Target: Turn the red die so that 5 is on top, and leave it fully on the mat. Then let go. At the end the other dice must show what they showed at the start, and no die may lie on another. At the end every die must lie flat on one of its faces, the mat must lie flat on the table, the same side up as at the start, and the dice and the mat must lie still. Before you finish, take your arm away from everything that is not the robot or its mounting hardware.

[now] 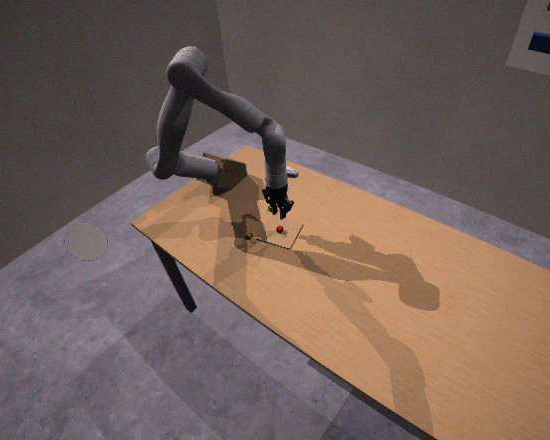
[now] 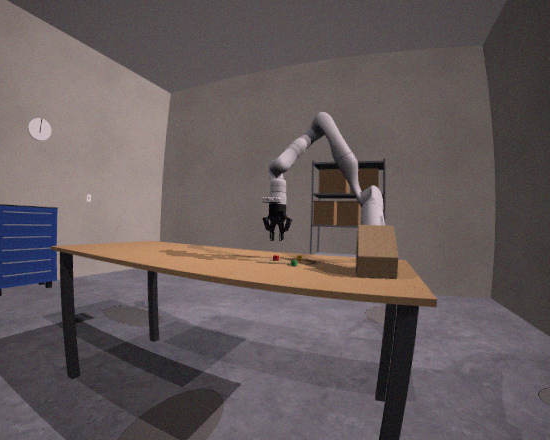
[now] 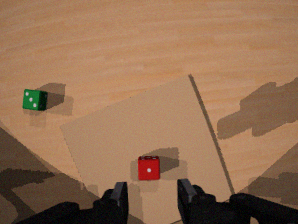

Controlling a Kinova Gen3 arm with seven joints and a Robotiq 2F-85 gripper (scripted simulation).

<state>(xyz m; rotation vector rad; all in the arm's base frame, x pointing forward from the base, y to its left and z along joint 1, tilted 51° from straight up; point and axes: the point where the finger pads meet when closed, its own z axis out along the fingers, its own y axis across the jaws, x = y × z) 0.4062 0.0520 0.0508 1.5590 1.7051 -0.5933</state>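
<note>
Right now the red die is 9 cm below my hand. The rest, counted from my hand: tan mat (10 cm below); then yellow die (7 cm behind, 10 cm to the right, 10 cm below); then green die (11 cm behind, 7 cm to the left, 10 cm below).
</note>
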